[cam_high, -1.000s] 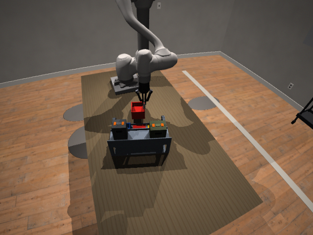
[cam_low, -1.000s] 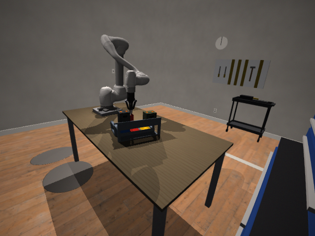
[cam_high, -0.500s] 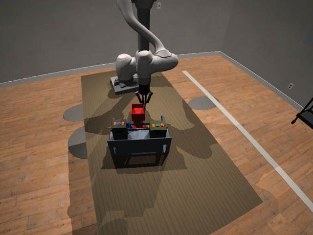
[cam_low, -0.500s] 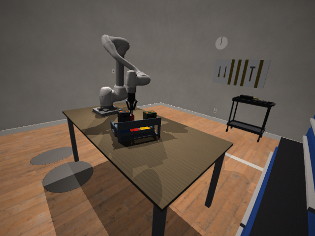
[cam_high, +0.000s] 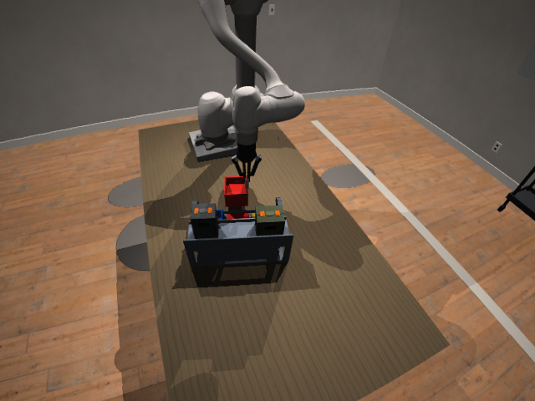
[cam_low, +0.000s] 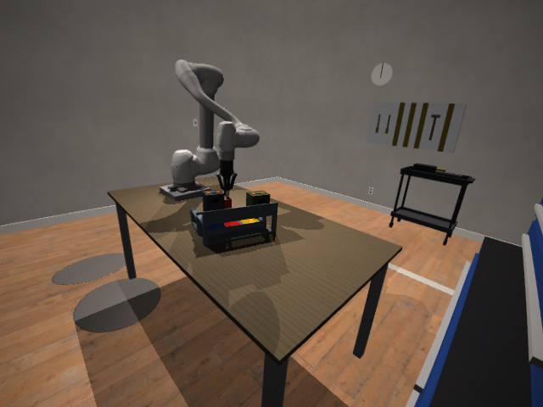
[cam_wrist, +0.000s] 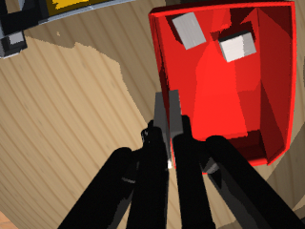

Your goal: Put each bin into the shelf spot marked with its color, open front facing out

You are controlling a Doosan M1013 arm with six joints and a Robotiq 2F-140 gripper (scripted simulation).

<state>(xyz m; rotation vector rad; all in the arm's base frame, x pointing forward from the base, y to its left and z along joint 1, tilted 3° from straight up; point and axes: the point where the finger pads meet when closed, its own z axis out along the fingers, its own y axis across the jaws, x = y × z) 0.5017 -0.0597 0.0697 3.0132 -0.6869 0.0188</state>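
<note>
My hand is 2 cm past the red bin, 4 cm to the left of it and 4 cm above it. From my hand the other things lie so: green toolbox: 29 cm ahead, 6 cm to the right, 4 cm above; then dark box: 18 cm ahead, 27 cm to the right, 6 cm above; then blue bin: 10 cm ahead, 22 cm to the right, 6 cm below.
</note>
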